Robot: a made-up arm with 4 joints.
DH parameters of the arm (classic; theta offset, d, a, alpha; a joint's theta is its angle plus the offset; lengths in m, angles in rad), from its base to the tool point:
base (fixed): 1.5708 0.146 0 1.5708
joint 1: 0 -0.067 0.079 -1.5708
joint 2: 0 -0.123 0.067 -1.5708
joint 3: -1.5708 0 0.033 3.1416
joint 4: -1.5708 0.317 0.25 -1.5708
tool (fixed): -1.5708 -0.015 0 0
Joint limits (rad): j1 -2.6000..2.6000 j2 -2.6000..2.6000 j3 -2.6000..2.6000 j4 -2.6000..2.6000
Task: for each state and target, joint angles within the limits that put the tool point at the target. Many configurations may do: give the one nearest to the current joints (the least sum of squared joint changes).
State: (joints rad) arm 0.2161 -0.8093 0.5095 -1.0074
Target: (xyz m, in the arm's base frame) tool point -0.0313 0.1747 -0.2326
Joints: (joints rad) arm 1.0399 -1.5722 0.6747 -1.0432
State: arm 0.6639 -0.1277 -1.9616 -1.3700
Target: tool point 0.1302 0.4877 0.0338
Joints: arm 0.3156 0.3965 -1.6413 -2.1397
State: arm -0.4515 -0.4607 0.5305 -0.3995
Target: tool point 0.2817 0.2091 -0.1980
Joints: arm -0.3183 -0.1274 0.5109 -0.1595
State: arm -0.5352 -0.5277 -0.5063 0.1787
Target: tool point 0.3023 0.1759 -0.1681
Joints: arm -0.6264 -0.1864 0.0596 -0.1277
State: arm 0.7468 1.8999 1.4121 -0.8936
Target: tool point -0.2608 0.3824 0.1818
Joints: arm 0.3550 2.5973 1.8204 -1.3886
